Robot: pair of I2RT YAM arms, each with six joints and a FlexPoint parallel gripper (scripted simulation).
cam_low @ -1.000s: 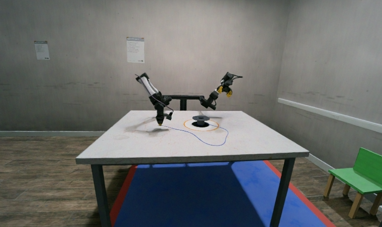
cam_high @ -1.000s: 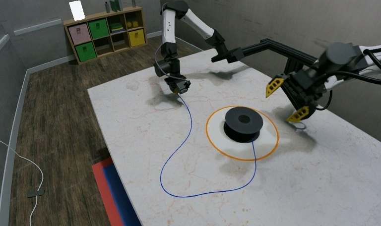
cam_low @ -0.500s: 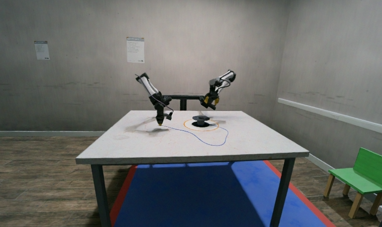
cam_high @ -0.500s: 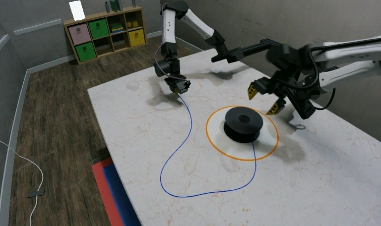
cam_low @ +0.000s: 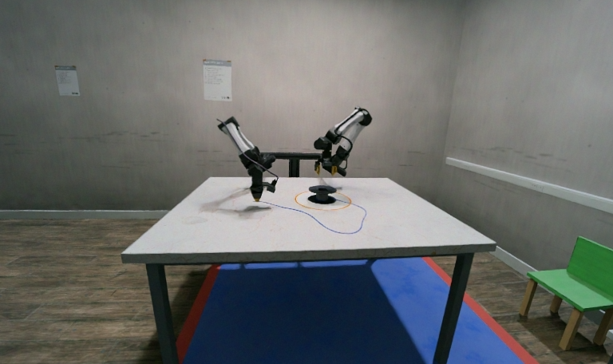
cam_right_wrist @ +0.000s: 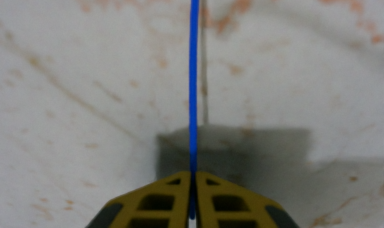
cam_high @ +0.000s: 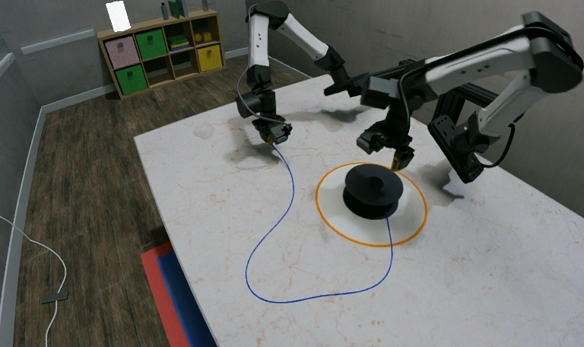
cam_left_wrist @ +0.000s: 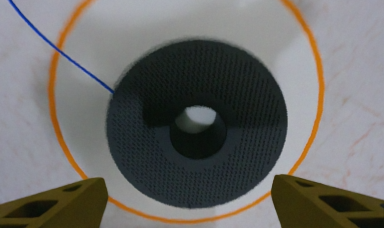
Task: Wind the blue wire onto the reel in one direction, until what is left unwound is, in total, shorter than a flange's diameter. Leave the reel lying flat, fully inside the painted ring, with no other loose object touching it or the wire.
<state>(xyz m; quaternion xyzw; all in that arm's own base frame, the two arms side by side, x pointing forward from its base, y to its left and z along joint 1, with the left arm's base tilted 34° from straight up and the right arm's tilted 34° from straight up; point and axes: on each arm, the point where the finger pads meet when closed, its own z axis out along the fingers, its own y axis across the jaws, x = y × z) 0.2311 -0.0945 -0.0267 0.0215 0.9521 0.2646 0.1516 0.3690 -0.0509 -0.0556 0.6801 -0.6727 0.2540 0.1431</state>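
Now: left hand 10 mm past the dark reel, 10 mm to the left of it and 130 mm above it. The rest, counted from my left hand: orange ring (10 mm behind, 10 mm to the right, 160 mm below).
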